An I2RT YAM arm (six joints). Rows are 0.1 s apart.
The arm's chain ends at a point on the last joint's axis. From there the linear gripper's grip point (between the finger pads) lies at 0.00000 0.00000 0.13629 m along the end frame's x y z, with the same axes.
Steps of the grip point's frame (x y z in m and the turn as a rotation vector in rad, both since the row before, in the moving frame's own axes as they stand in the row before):
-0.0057, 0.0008, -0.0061, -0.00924, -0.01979, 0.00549
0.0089, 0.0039, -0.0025, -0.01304, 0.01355, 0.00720
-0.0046, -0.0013, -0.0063, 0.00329, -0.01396, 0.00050
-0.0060, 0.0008, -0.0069, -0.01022, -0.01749, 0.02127
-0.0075, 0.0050, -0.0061, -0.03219, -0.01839, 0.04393
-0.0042, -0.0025, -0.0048, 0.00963, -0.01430, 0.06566
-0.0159, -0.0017, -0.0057, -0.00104, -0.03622, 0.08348
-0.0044, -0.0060, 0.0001, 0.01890, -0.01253, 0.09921
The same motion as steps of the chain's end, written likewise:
-0.0030, -0.0005, -0.0061, -0.00924, -0.01979, 0.00549
0.0071, 0.0021, -0.0025, -0.01304, 0.01355, 0.00720
-0.0027, -0.0009, -0.0063, 0.00329, -0.01396, 0.00050
-0.0036, -0.0006, -0.0069, -0.01022, -0.01749, 0.02127
-0.0049, 0.0007, -0.0060, -0.03219, -0.01839, 0.04393
-0.0023, -0.0011, -0.0048, 0.00963, -0.01430, 0.06566
-0.0110, -0.0016, -0.0056, -0.00104, -0.03622, 0.08348
-0.0028, -0.0033, 0.0001, 0.01890, -0.01253, 0.09921

